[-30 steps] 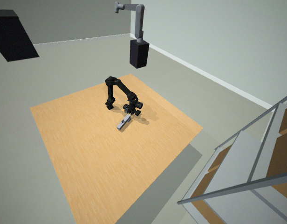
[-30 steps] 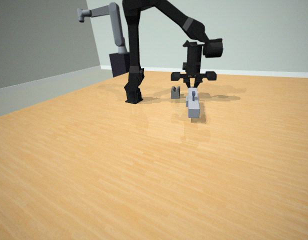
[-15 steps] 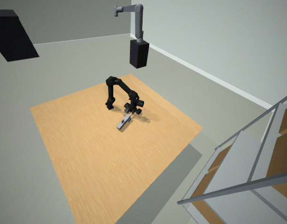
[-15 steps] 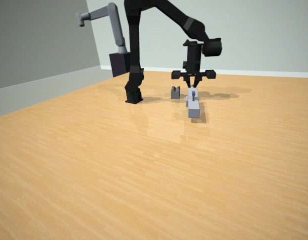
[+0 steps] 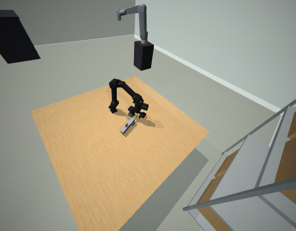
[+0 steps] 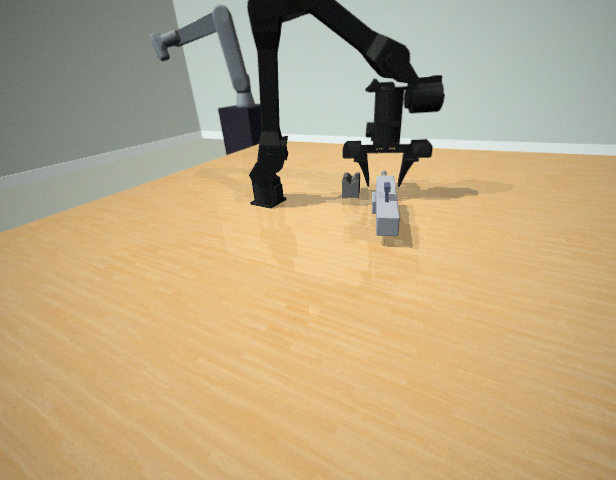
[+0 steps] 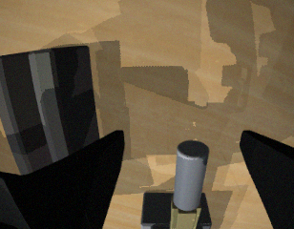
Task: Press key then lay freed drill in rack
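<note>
The drill is 2 cm ahead of my gripper tip, 5 cm to the right of it and 3 cm above it. Round my gripper tip: rack 8 cm behind, 1 cm to the right; dark key 6 cm ahead, 16 cm to the right, 3 cm above; light grey block 5 cm ahead, 14 cm to the right, 1 cm above.
</note>
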